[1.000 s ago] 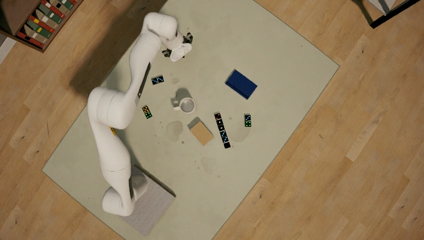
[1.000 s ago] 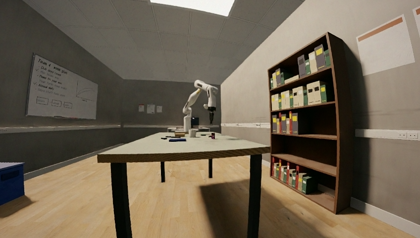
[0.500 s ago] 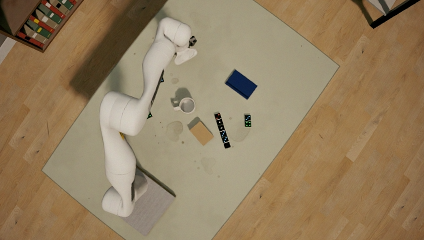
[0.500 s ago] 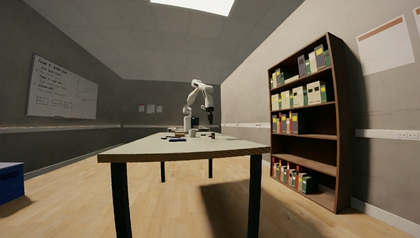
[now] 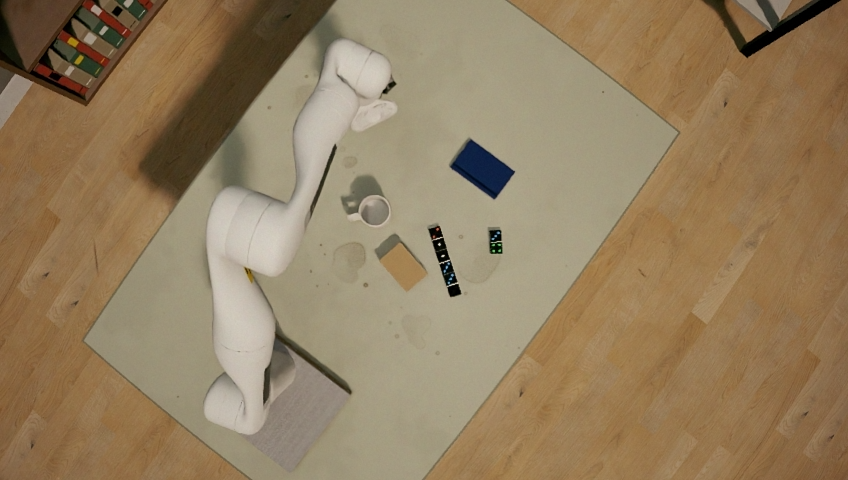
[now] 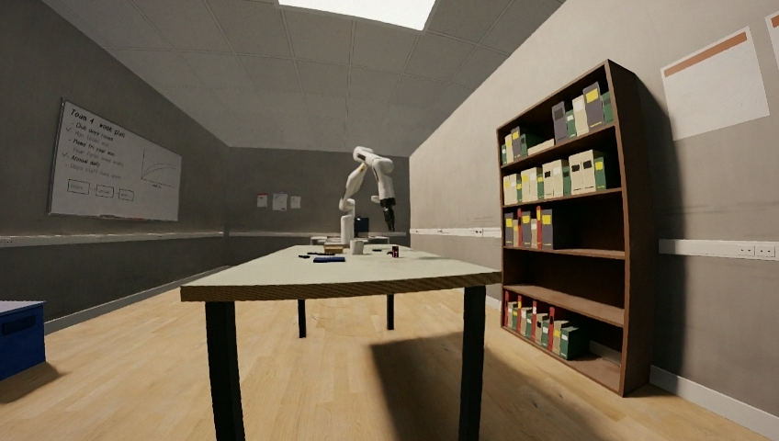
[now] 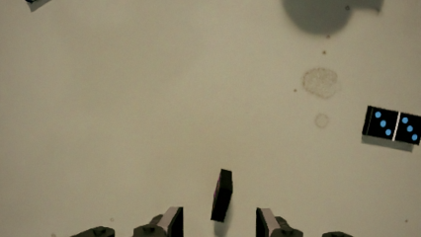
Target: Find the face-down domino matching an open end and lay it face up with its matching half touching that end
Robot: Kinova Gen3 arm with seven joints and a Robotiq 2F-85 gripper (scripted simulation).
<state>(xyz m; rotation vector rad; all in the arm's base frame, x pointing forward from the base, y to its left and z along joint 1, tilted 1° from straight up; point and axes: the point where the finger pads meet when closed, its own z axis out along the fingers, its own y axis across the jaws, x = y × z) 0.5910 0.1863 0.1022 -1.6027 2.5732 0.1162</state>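
Now: the domino 110 mm below my hand, 20 mm to the left of it and 10 mm ahead of it. Also, from my hand: white mug: 170 mm behind, 150 mm to the right, 110 mm below; tan block: 270 mm to the right, 230 mm behind, 120 mm below.
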